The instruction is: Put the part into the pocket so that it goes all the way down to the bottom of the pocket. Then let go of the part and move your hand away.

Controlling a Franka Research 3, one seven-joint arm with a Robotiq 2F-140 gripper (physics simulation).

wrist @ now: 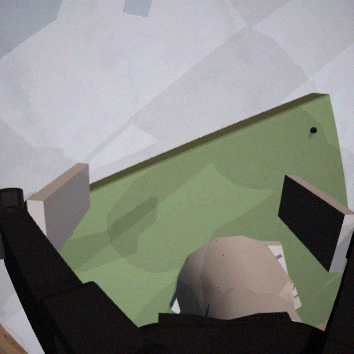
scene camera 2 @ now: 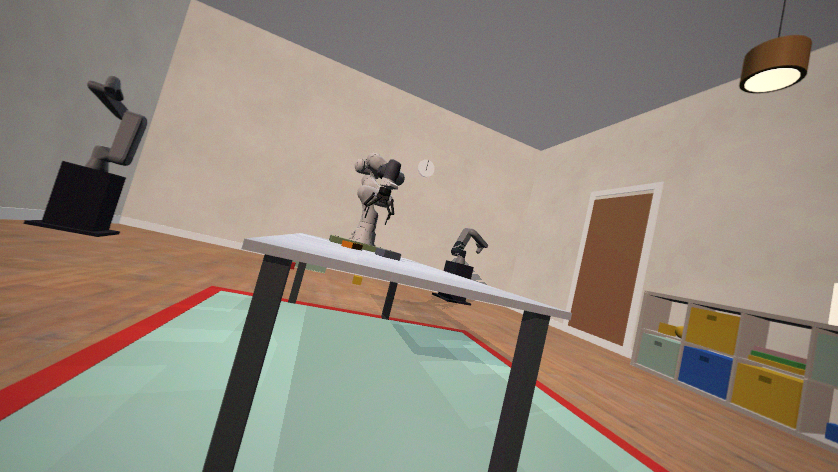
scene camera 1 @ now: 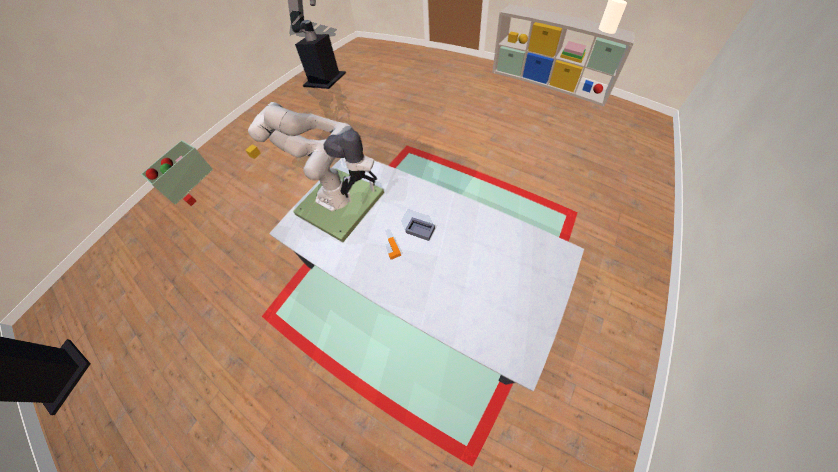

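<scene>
The orange part point(scene camera 1: 394, 250) point(scene camera 2: 347, 243), roughly L-shaped, lies on the white table point(scene camera 1: 480, 263) point(scene camera 2: 316, 253). The pocket is in a dark grey rectangular block point(scene camera 1: 419, 236) point(scene camera 2: 387, 254) that stands apart from the part on the same table, and its opening faces up. My gripper point(scene camera 1: 358, 189) point(scene camera 2: 378, 216) point(wrist: 187, 190) is wide open and empty. It hangs above the green base plate point(scene camera 1: 322, 223) point(wrist: 255, 145), beside the arm's own base and away from the part and the block. Neither the part nor the block shows in the wrist view.
The green plate carries the arm's base at one end of the table. Past the table stand a shelf unit point(scene camera 1: 616, 73) with bins, a tilted green box point(scene camera 1: 188, 178), and a black pedestal point(scene camera 1: 318, 61) point(scene camera 2: 82, 199) in each scene view.
</scene>
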